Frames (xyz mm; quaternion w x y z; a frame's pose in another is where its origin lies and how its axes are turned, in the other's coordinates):
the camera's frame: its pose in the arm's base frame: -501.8 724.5 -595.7 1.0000 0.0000 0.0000 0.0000
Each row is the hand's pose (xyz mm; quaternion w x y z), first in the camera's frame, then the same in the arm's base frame.
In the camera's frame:
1: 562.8 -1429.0 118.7 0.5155 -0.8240 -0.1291 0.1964
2: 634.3 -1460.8 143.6 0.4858 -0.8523 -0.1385 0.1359
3: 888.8 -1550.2 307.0 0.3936 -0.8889 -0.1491 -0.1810
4: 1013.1 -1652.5 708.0 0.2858 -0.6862 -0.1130 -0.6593
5: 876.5 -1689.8 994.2 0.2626 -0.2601 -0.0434 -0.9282
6: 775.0 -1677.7 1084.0 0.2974 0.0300 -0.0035 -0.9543
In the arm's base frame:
1: 61.0 -704.5 -477.0 0.5155 -0.8240 -0.1291 0.1964
2: 132.5 -736.3 -452.1 0.4858 -0.8523 -0.1385 0.1359
3: 387.0 -825.7 -288.7 0.3936 -0.8889 -0.1491 -0.1810
4: 511.3 -928.0 112.3 0.2858 -0.6862 -0.1130 -0.6593
5: 374.7 -965.3 398.5 0.2626 -0.2601 -0.0434 -0.9282
6: 273.2 -953.2 488.3 0.2974 0.0300 -0.0035 -0.9543

